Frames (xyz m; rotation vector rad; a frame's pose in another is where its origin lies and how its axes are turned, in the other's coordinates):
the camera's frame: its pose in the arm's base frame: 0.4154 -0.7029 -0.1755 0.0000 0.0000 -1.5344
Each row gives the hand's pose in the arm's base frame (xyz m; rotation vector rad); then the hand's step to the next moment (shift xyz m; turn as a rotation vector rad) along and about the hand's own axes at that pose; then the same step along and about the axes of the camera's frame.
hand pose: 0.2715 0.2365 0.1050 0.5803 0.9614 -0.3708
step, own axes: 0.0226 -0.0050 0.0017 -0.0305 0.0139 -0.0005
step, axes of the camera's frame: 0.0063 0.0101 -0.0199 -0.0129 -0.0085 0.0298
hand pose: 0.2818 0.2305 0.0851 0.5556 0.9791 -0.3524
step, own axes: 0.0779 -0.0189 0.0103 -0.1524 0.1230 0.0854
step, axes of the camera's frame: 0.0254 0.0367 -0.0674 -0.0527 0.0447 0.2022
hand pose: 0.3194 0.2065 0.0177 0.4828 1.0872 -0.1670
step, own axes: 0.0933 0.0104 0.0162 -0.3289 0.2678 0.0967
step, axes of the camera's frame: -0.0092 0.0606 -0.0730 -0.1581 0.0281 0.4043
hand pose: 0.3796 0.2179 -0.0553 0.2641 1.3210 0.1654
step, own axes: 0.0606 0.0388 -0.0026 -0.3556 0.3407 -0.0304
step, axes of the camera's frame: -0.0532 0.0152 -0.0461 -0.2377 -0.0966 0.4214
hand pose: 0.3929 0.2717 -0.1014 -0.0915 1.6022 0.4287
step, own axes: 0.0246 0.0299 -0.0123 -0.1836 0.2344 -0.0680
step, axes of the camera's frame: -0.0293 -0.0221 -0.0173 -0.1622 -0.1163 0.2312
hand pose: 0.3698 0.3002 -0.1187 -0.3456 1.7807 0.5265
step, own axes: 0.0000 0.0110 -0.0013 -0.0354 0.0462 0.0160
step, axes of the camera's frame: -0.0090 -0.0062 0.0022 -0.0464 0.0018 0.0386
